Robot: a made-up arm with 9 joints. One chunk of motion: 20 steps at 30 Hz.
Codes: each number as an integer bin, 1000 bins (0 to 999) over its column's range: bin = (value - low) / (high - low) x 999, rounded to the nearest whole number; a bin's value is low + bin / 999 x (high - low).
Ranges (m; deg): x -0.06..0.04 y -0.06..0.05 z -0.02..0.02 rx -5..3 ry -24..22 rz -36..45
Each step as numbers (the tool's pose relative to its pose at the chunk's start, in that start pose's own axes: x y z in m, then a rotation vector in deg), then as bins.
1 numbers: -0.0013 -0.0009 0.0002 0.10 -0.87 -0.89
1 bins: 586 537 504 637 502 433
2 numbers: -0.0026 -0.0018 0.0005 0.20 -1.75 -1.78
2 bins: 573 529 512 649 483 422
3 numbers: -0.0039 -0.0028 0.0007 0.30 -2.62 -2.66
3 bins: 560 519 517 662 464 411
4 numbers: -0.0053 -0.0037 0.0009 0.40 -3.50 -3.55
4 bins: 546 511 522 674 445 400
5 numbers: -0.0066 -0.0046 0.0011 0.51 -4.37 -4.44
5 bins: 533 503 527 688 426 389
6 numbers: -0.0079 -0.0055 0.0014 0.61 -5.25 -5.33
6 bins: 520 495 534 701 407 378
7 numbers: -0.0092 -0.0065 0.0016 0.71 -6.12 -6.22
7 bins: 507 486 539 713 388 367
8 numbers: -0.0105 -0.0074 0.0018 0.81 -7.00 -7.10
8 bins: 495 478 544 726 369 356
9 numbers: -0.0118 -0.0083 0.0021 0.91 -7.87 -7.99
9 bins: 482 470 552 738 350 345
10 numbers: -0.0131 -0.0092 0.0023 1.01 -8.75 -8.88
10 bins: 469 461 557 750 331 334
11 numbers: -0.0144 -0.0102 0.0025 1.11 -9.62 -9.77
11 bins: 456 452 562 763 312 324
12 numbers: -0.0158 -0.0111 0.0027 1.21 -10.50 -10.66
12 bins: 442 444 567 775 293 313
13 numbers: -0.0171 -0.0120 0.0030 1.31 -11.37 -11.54
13 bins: 429 436 574 788 274 302
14 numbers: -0.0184 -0.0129 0.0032 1.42 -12.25 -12.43
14 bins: 416 428 579 802 255 291
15 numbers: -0.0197 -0.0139 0.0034 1.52 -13.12 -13.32
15 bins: 403 419 584 814 236 280
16 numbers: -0.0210 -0.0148 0.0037 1.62 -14.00 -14.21
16 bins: 390 410 592 827 217 269
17 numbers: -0.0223 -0.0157 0.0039 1.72 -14.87 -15.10
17 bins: 377 402 597 839 198 258
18 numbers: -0.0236 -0.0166 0.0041 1.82 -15.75 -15.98
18 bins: 364 394 602 852 179 247
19 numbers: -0.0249 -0.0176 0.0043 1.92 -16.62 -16.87
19 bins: 351 385 607 864 160 236
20 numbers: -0.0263 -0.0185 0.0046 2.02 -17.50 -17.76
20 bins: 337 377 614 877 141 225
